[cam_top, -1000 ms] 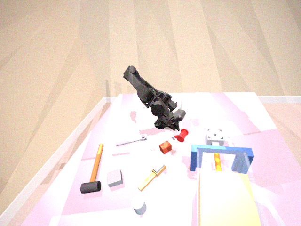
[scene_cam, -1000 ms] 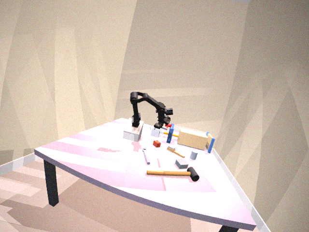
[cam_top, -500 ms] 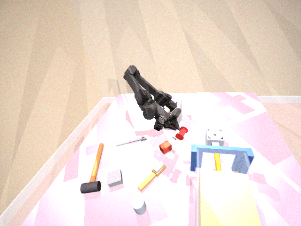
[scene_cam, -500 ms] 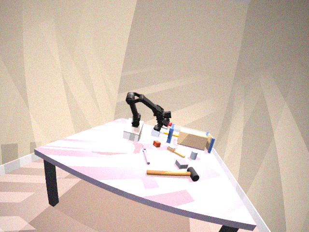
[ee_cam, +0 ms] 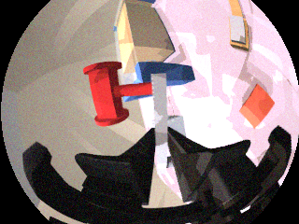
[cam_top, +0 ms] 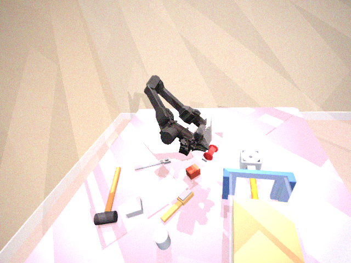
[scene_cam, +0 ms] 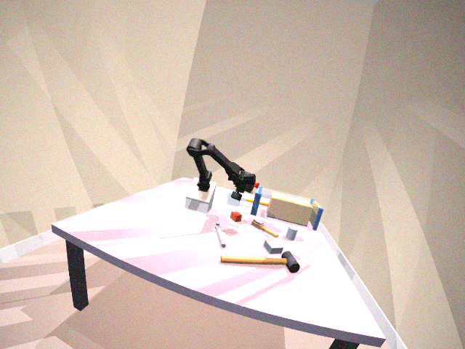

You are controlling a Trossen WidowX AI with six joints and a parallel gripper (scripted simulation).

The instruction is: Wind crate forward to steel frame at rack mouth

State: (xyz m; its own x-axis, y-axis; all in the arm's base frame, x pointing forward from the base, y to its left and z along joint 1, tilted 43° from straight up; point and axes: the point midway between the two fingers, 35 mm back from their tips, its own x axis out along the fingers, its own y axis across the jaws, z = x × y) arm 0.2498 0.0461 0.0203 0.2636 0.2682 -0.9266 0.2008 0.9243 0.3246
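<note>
Right now my gripper tip is 50 mm short of the red knob and 30 mm below it. From my gripper tip the other things lie so: grey winch (80 mm behind, 180 mm to the left, 150 mm below); frame (90 mm ahead, 180 mm to the left, 70 mm below); crank handle (10 mm ahead, 10 mm above).
</note>
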